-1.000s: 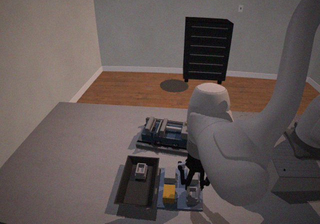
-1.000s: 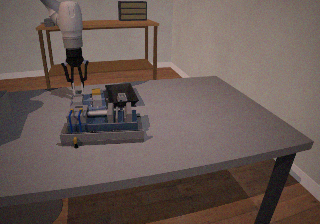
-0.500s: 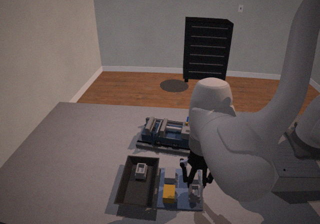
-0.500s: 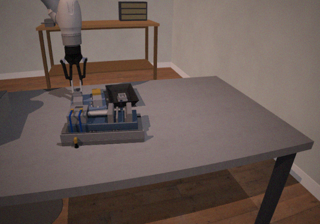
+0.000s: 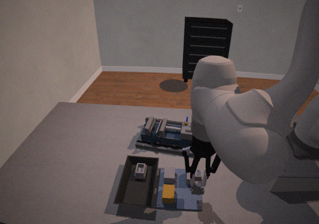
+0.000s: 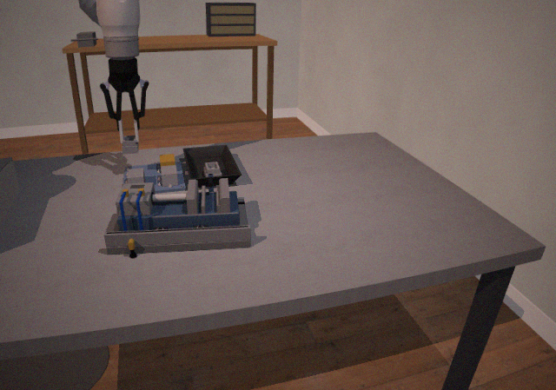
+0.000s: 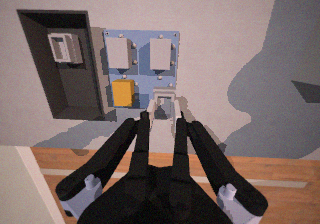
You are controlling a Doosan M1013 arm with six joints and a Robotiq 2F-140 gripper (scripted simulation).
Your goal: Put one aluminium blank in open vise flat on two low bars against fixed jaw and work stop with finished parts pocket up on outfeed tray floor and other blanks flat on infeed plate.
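My hand is 10 cm short of the brass blank and 11 cm above it. Also, from my hand: blue vise (13 cm ahead, 33 cm to the right, 10 cm below); then aluminium blank (10 cm ahead, 9 cm to the right, 11 cm below); then infeed plate (6 cm ahead, 4 cm to the right, 13 cm below).
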